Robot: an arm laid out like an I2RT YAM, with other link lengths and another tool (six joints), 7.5 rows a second.
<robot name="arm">
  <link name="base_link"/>
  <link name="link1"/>
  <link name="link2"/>
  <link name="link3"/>
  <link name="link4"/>
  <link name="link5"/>
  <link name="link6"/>
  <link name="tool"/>
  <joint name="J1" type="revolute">
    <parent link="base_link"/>
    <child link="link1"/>
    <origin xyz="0 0 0.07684" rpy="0 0 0"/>
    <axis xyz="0 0 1"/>
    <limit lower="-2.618" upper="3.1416"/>
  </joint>
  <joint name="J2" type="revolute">
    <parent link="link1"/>
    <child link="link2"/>
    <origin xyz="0.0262 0.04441 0.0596" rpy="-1.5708 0 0"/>
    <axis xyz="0 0 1"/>
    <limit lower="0" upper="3.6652"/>
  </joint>
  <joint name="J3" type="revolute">
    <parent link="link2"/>
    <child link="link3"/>
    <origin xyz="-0.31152 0 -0.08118" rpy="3.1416 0 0"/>
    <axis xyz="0 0 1"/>
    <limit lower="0" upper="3.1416"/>
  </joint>
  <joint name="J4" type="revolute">
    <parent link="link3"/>
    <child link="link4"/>
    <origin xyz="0.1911 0.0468 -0.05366" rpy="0 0 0"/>
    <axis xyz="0 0 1"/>
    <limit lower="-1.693" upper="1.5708"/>
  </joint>
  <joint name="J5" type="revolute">
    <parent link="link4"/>
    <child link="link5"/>
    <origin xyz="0.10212 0.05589 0.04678" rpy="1.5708 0 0"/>
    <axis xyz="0 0 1"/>
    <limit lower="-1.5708" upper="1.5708"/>
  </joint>
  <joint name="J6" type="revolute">
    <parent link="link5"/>
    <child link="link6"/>
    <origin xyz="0.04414 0 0.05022" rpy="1.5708 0 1.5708"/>
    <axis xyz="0 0 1"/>
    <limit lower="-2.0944" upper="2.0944"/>
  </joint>
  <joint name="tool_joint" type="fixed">
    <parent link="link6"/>
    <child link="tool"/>
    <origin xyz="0.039 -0.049 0.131" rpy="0 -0.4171 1.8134"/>
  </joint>
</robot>
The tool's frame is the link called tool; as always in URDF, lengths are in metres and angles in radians.
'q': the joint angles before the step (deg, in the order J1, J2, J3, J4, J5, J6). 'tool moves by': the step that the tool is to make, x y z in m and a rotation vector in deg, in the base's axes. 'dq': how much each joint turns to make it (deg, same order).
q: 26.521 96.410 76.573 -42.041 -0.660 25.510
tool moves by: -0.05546 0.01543 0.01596 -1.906 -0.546 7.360
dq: 6.427 -9.246 -5.207 -4.511 1.265 -1.725
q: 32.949 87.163 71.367 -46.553 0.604 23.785
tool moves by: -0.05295 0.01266 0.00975 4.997 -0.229 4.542
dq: 5.596 -10.261 -6.720 -0.394 -2.909 2.830
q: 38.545 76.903 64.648 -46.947 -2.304 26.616
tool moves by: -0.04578 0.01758 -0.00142 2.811 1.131 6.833
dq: 6.894 -6.765 -4.408 -1.223 -2.398 1.534
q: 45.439 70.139 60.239 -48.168 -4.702 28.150
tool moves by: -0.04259 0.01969 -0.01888 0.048 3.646 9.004
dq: 6.971 -2.676 -4.059 -1.012 -3.427 -0.332
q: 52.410 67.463 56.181 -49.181 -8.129 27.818
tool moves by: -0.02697 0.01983 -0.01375 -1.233 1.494 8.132
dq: 6.015 0.305 -2.192 0.384 -1.476 -1.628
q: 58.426 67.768 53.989 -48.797 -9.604 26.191
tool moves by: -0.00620 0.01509 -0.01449 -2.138 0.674 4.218
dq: 2.303 3.350 -0.991 1.821 -0.395 -1.969
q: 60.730 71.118 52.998 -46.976 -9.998 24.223
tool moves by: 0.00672 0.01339 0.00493 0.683 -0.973 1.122
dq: 0.002 2.013 1.626 1.241 -0.014 -1.251
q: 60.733 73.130 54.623 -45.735 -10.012 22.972
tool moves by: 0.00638 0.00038 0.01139 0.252 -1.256 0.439
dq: -1.146 0.071 2.652 -2.061 0.171 -1.875
